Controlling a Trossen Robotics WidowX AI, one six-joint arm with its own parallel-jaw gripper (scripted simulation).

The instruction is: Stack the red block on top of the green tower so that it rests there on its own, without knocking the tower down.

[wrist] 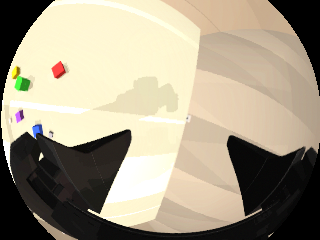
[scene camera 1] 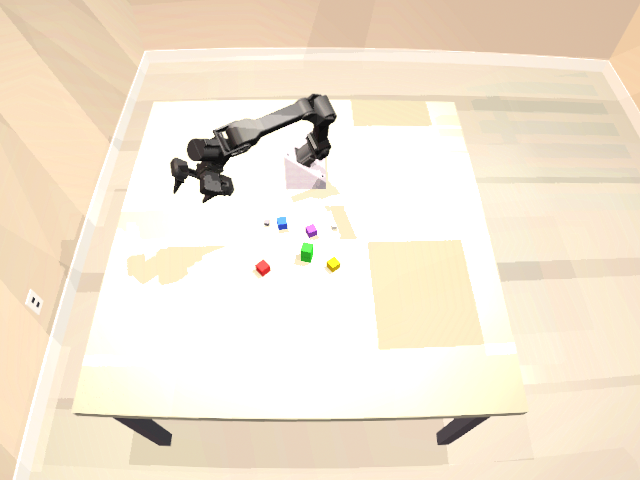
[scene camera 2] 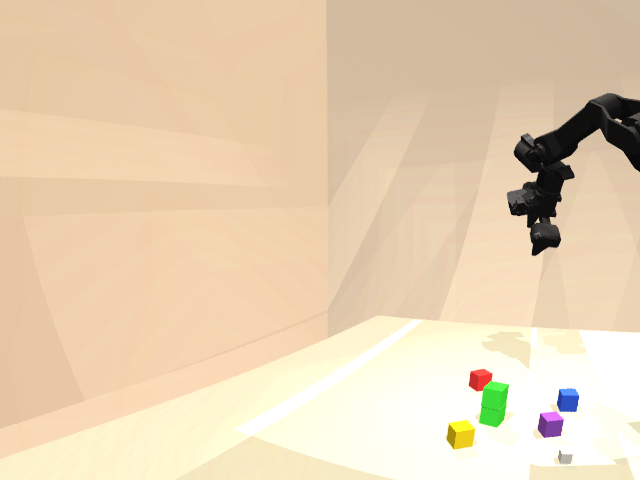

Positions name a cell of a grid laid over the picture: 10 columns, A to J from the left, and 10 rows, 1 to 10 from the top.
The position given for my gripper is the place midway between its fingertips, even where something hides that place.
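I can see my gripper (scene camera 2: I6), open and holding nothing. The wrist camera gives me the same gripper (wrist: F6), and there is a further sight of my gripper (scene camera 1: C5) as well.
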